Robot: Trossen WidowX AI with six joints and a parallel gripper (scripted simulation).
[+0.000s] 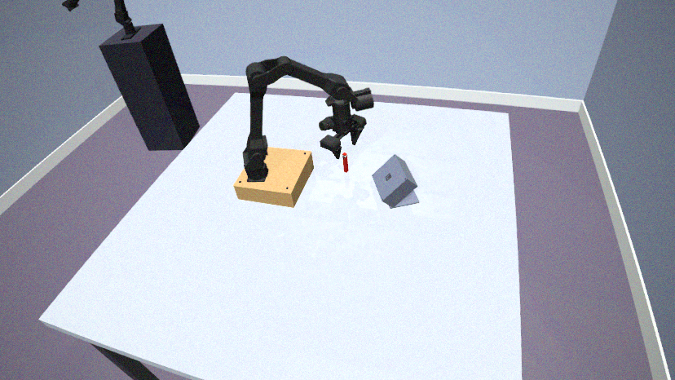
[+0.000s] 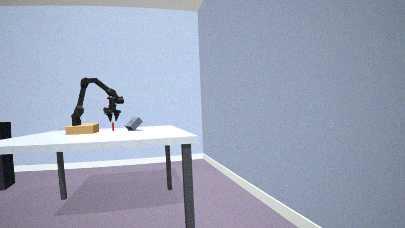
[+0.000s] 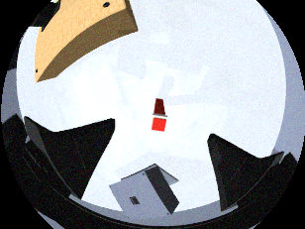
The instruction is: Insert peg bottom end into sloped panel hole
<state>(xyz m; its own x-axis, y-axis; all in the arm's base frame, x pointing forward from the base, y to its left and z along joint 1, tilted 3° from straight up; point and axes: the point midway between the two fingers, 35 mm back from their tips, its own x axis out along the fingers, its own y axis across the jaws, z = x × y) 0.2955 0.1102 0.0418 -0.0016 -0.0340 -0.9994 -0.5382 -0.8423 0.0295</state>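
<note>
Now: gripper tip 30 mm above the peg. The rest, counted from my gripper tip: sloped panel 170 mm ahead, 120 mm to the right, 30 mm below.
</note>
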